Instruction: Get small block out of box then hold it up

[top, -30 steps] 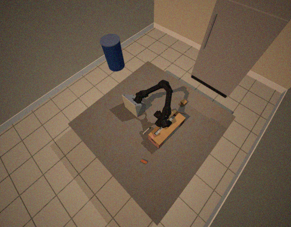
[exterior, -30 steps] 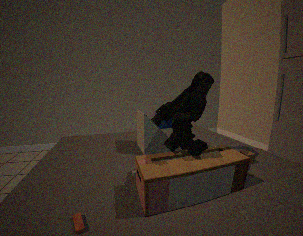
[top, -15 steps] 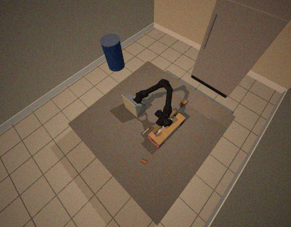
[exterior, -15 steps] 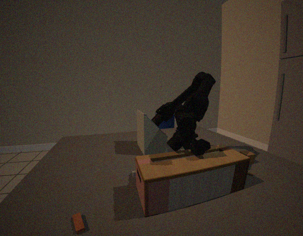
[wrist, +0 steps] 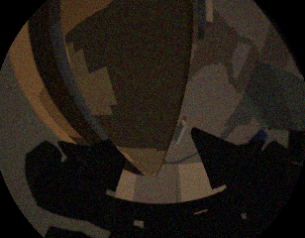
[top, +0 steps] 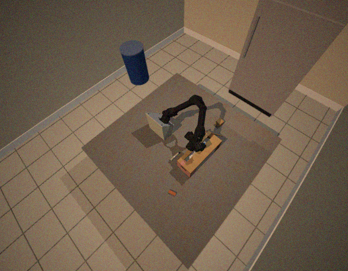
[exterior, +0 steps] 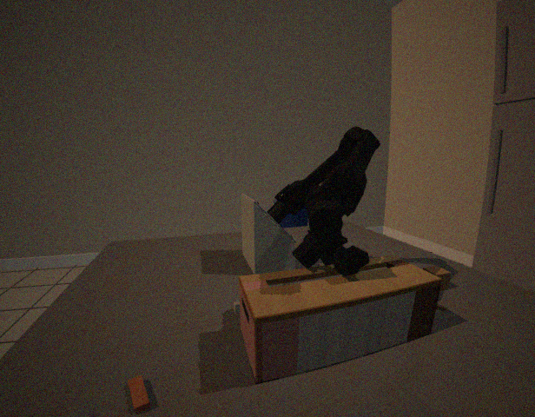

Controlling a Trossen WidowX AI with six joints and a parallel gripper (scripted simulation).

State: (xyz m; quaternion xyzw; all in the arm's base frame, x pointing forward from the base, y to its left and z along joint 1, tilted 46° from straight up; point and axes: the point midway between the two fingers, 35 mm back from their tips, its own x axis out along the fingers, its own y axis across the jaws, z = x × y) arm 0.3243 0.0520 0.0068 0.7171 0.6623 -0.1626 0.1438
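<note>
Right now my gripper tip is 60 mm short of the blue block and 20 mm to the right of it. Also, from my gripper tip: tan cube: 20 mm ahead, 340 mm to the left, 60 mm below.
</note>
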